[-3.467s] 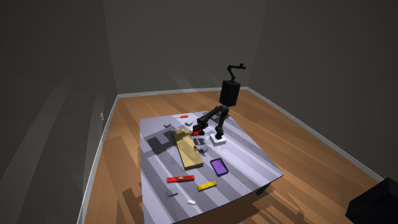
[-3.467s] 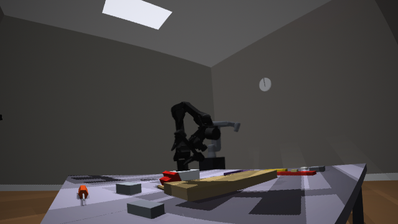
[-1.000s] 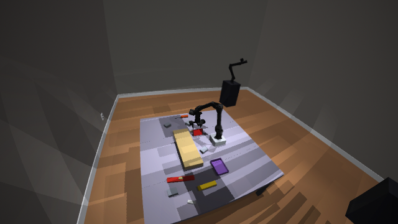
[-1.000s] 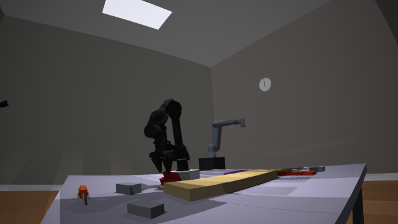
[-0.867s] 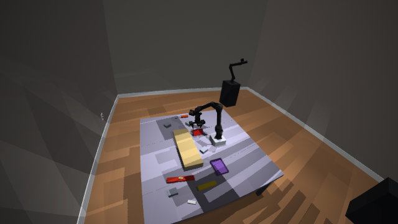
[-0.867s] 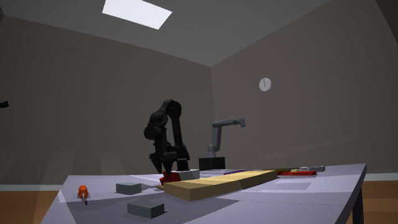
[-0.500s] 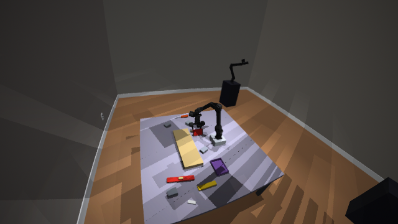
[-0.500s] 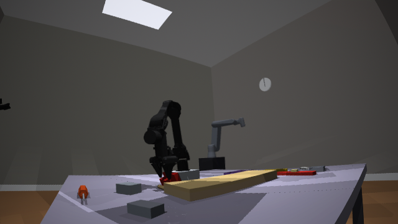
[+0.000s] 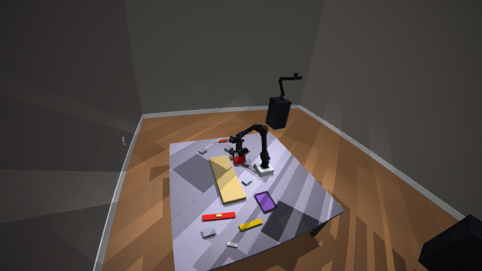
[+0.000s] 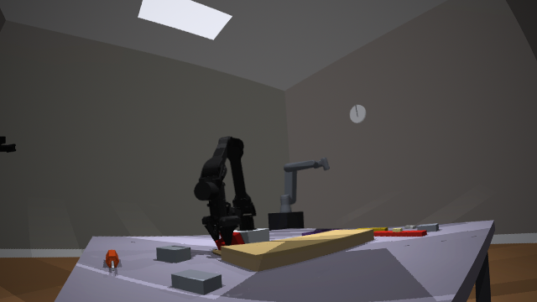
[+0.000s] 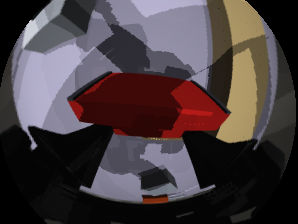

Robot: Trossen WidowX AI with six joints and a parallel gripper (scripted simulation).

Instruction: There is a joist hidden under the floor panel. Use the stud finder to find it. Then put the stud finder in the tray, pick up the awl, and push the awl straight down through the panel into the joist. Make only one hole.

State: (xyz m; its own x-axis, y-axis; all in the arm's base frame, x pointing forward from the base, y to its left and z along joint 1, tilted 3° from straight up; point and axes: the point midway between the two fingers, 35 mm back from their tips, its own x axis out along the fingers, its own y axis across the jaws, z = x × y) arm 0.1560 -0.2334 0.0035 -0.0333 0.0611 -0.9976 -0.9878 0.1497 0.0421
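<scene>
Now: the awl 30 mm to the right of my gripper tip and 20 mm below it. From my gripper tip the other things lie so: orange-handled tool: 80 mm ahead, 360 mm to the right, 10 mm below; red stud finder: 20 mm ahead, 10 mm to the left; purple tray: 30 mm ahead, 530 mm to the left, 10 mm below.
</scene>
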